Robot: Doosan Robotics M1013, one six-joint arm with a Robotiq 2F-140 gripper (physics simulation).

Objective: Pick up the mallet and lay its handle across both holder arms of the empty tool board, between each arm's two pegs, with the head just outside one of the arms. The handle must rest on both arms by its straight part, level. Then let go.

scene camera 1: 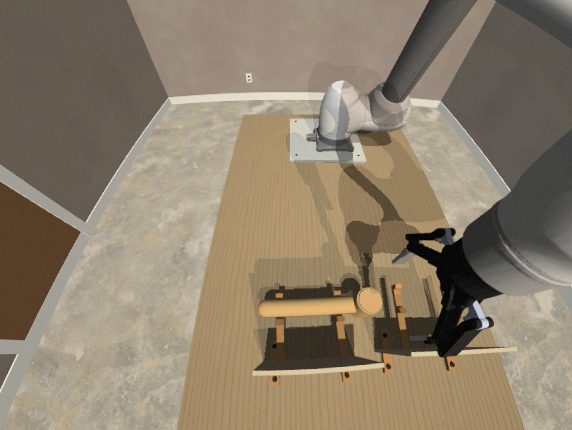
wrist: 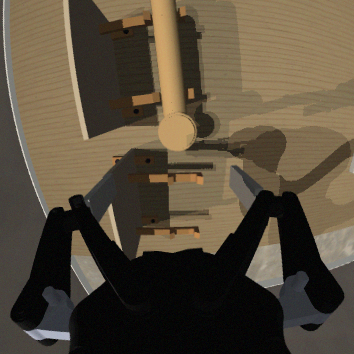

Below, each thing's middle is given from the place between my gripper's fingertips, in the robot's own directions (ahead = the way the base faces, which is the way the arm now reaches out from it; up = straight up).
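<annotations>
The wooden mallet [scene camera 1: 367, 301] is there, 1 cm behind my hand and 13 cm below it, and it sits 16 cm to the right of my hand.
</annotations>
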